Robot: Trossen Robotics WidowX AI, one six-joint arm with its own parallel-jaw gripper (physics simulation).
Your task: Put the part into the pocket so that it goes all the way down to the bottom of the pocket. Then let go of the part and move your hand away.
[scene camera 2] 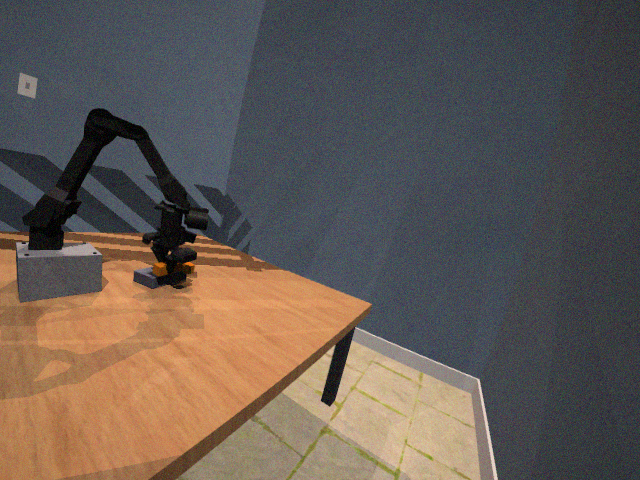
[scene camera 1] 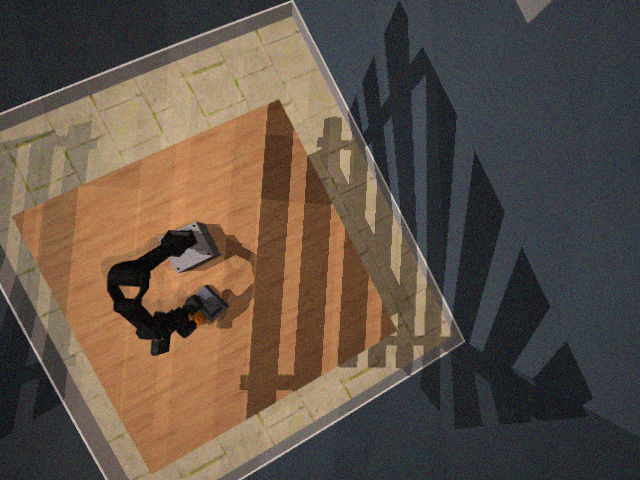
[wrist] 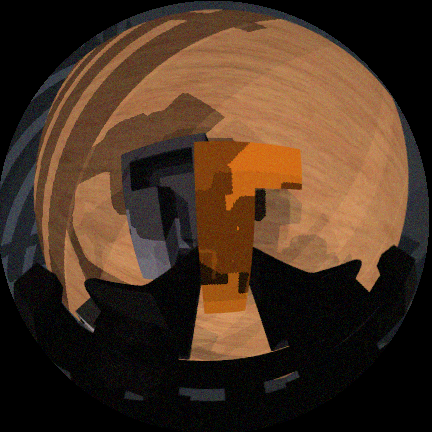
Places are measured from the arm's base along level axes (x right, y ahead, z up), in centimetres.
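Pixels of known places: gripper, fingertip midpoint: (scene camera 2: 167, 270) (wrist: 221, 249); arm's base at its link origin: (scene camera 2: 45, 247) (scene camera 1: 187, 239).
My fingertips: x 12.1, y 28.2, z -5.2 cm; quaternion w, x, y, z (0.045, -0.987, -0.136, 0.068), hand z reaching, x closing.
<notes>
Ahead of a thing's pixels: the offset from my fingertips to its top centre. Level surfaces: height alone.
The orange L-shaped part {dy +1.8, dx +1.2, dz +2.9 cm} (scene camera 1: 197, 319) (scene camera 2: 159, 269) (wrist: 225, 230) is held upright between the two black fingers of my gripper (scene camera 1: 194, 313) (scene camera 2: 172, 273) (wrist: 221, 249), which is shut on it. The blue-grey pocket block {dy +0.7, dx -5.7, dz -1.6 cm} (scene camera 1: 212, 303) (scene camera 2: 144, 277) (wrist: 152, 262) lies on the table. In the wrist view the block shows to the left of the part, and the part covers its right side. The dark pocket opening (wrist: 144, 175) shows partly there, with the part to its right, not in the visible stretch of it. The gap between part and block is hard to judge.
The grey robot base (scene camera 1: 199, 260) (scene camera 2: 59, 273) stands on the wooden table {dz -5.2 cm} (scene camera 1: 180, 175) (scene camera 2: 248, 320), near the block. Striped shadows fall across the table. The table's edge (scene camera 2: 310, 359) shows in scene camera 2, with a dark leg (scene camera 2: 338, 366) under it.
</notes>
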